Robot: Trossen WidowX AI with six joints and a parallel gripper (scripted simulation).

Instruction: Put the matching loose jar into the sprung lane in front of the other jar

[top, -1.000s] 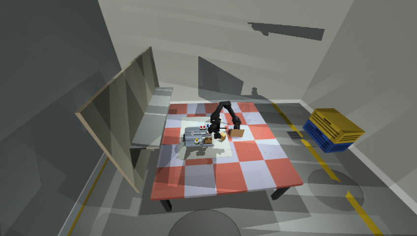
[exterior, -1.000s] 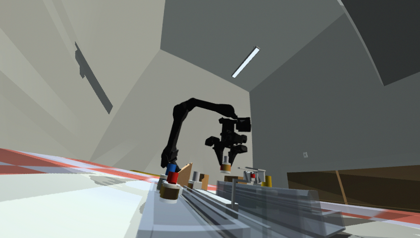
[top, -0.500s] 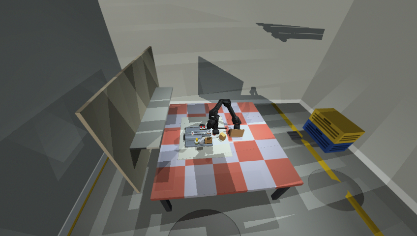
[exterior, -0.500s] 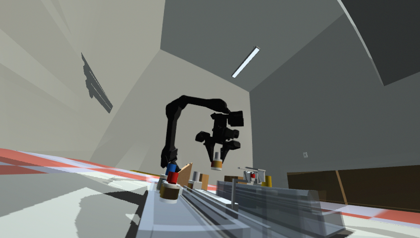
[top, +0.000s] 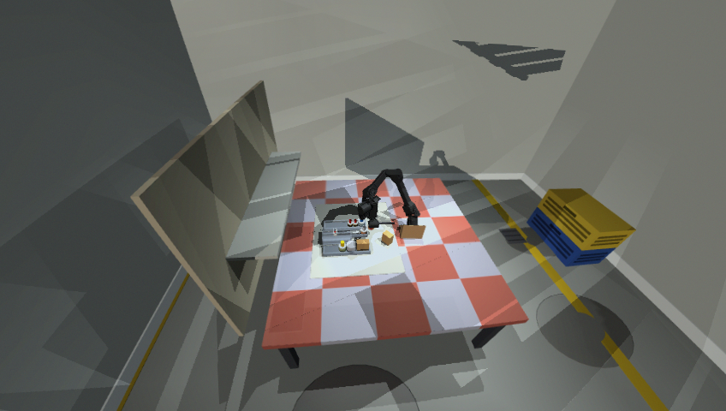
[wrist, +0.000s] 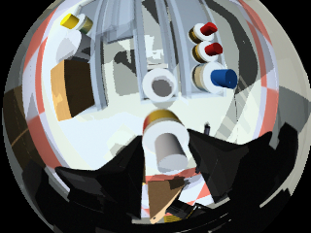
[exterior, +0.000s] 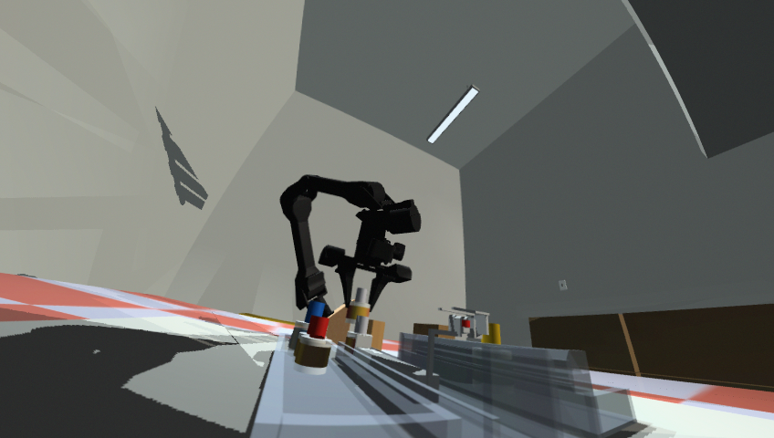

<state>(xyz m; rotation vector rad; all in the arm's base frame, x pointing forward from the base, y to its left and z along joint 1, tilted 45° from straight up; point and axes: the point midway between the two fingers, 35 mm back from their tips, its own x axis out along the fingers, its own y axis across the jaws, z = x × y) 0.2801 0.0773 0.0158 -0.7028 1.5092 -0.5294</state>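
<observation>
Now: the brown box 50 mm ahead of my gripper tip, 130 mm to the left of it and 40 mm below it. Also, from my gripper tip: grey lane rack (190 mm ahead, 40 mm to the left, 60 mm below); tall panel (660 mm ahead, 70 mm to the left, 320 mm above).
</observation>
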